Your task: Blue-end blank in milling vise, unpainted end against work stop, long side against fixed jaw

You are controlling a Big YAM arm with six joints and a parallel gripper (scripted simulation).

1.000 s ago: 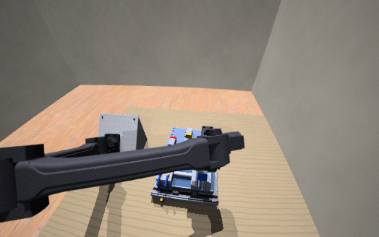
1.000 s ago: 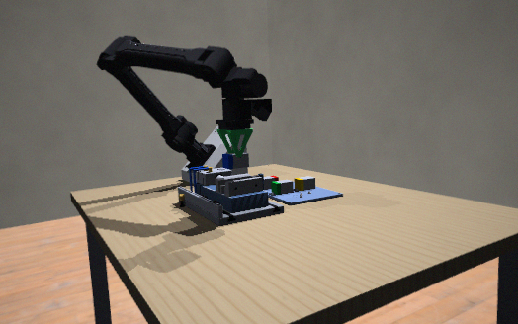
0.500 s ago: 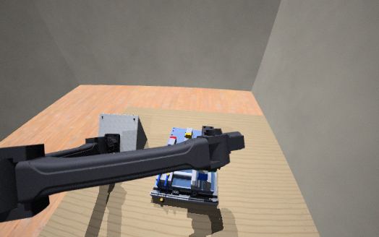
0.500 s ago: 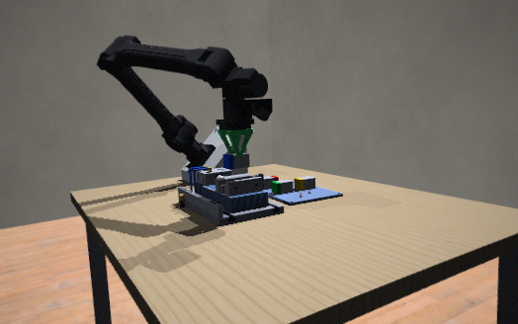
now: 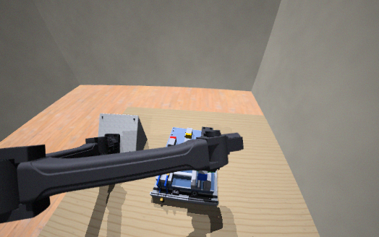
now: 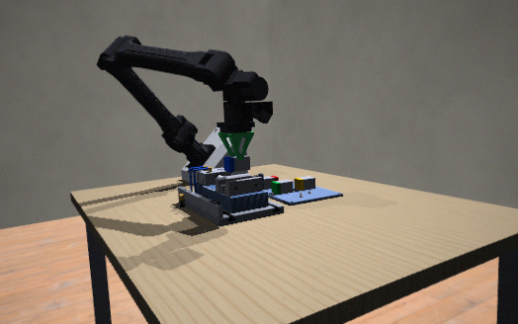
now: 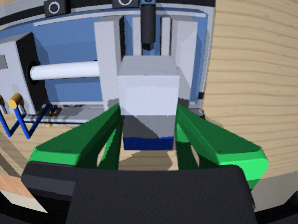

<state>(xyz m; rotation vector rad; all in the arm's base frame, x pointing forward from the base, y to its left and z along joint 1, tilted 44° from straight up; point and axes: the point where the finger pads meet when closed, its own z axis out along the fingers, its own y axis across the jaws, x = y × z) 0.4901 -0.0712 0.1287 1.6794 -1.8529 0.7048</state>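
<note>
Now: the dark work stop rod 50 mm to the left of my hand and 60 mm below it. The rest, counted from my hand: green-ended blank 80 mm behind, 210 mm to the left, 130 mm below; blue-ended blank 20 mm below; vise 70 mm behind, 10 mm to the left, 110 mm below.
</note>
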